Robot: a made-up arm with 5 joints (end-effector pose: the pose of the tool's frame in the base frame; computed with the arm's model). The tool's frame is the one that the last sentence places. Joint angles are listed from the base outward.
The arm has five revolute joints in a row. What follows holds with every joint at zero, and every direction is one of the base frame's. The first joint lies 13 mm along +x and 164.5 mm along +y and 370.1 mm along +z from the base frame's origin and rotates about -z. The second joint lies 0.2 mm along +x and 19.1 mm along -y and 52.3 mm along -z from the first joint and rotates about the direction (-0.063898, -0.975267, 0.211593). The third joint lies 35.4 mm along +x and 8.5 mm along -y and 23 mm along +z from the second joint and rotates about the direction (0.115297, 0.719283, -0.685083). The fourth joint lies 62.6 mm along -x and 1.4 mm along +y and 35.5 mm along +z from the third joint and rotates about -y. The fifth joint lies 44.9 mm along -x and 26 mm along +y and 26.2 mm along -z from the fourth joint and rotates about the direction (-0.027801, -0.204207, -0.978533). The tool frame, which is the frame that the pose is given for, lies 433 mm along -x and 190 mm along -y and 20.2 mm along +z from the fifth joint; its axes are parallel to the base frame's.
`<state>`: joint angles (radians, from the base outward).
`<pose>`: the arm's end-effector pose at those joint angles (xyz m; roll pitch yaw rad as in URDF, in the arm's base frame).
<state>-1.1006 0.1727 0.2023 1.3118 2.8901</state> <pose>-0.1263 0.4556 0.6741 0.9519 1.1691 -1.5686</pose>
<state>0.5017 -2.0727 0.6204 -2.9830 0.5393</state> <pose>-0.3202 0.1420 -0.0773 -0.3941 -0.9646 -0.6012</pose>
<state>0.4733 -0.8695 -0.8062 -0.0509 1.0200</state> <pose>-0.4244 0.4542 0.4194 -0.0514 0.1027 -1.1213</pose>
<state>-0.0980 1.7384 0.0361 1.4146 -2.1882</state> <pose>-0.3336 -0.1644 0.3889 -2.9090 0.1439 1.1873</pose>
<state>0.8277 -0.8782 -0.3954 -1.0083 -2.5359</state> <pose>-0.0663 0.1515 -0.0539 1.8310 -1.0776 0.9374</pose>
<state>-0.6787 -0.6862 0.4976 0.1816 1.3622</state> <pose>-0.3519 0.5045 0.4408 -0.7276 -0.2096 -0.9963</pose>
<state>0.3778 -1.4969 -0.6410 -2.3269 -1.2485</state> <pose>-0.1704 -0.2695 0.2079 -2.9068 -0.4678 1.4652</pose>
